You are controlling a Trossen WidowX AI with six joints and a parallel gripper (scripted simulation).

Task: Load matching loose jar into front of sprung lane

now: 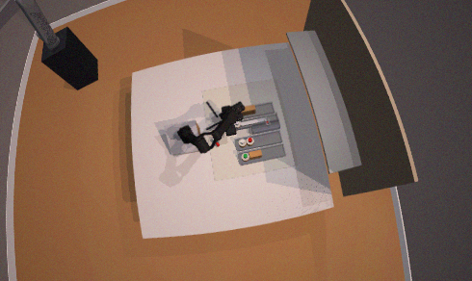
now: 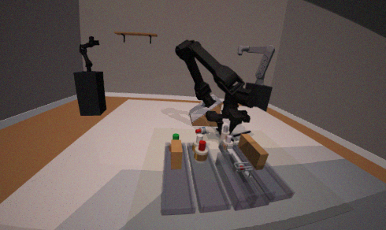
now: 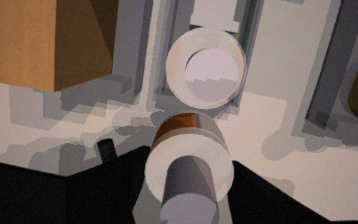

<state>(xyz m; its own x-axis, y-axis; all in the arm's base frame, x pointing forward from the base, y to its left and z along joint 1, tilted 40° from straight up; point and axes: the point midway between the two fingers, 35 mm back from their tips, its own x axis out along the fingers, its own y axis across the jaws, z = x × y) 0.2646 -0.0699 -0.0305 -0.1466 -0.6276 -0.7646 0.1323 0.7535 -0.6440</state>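
Right now the sprung lane is 19 cm ahead of my gripper tip, 5 cm to the right of it and 4 cm below it. Also, from my gripper tip: pale pusher plate: 15 cm ahead, 5 cm to the right, 1 cm below.
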